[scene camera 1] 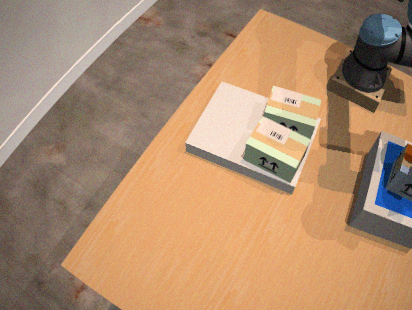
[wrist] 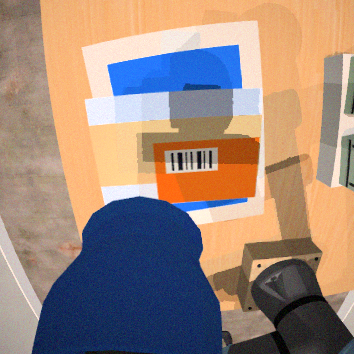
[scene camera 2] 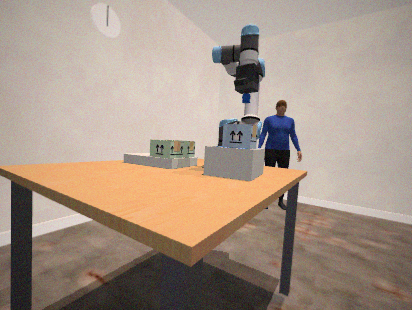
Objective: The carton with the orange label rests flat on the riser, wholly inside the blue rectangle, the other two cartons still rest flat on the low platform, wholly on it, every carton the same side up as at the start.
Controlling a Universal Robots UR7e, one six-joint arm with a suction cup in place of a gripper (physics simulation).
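Places are measured from the arm's base along level axes (x left, y up, z ahead), in metres.
Where they show: hand at its tool point: (wrist: 142,250) (scene camera 2: 246,102); arm's base at its link origin: (scene camera 1: 363,74) (wrist: 281,283).
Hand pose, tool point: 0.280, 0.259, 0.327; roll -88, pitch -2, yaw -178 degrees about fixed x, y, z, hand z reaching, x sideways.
Each offset is from my tool point to the top centre of the thing, as dx, dy, dz. Level surfaces: height alone.
The carton with the orange label @[-0.013, -0.099, +0.007] (scene camera 1: 399,179) (scene camera 2: 236,136) (wrist: 120,155) rests flat on the riser @[-0.026, -0.198, +0.000] (scene camera 1: 377,229) (scene camera 2: 231,162) (wrist: 245,34), arrows up. The blue rectangle @[-0.026, -0.198, +0.000] (scene camera 1: 392,201) (wrist: 142,77) shows beyond two opposite sides of it in the wrist view; the carton's top hides the rectangle's other edges there. My suction cup (scene camera 2: 246,102) (wrist: 142,215) is off and bare, clearly above the carton. Two green cartons, one nearer @[-0.371, -0.185, +0.108] (scene camera 1: 272,152) (scene camera 2: 161,149) and one behind (scene camera 1: 292,112), stand flat and arrows up on the low platform @[-0.460, -0.270, +0.062] (scene camera 1: 215,120) (scene camera 2: 137,159) (wrist: 330,125).
The wooden table @[dy -0.318] (scene camera 1: 200,225) (scene camera 2: 125,195) (wrist: 65,100) carries the riser, the platform and the arm's base (scene camera 1: 362,92) (wrist: 255,260). The arm (scene camera 2: 247,60) rises above the riser. A person in a blue top (scene camera 2: 280,131) stands behind the table.
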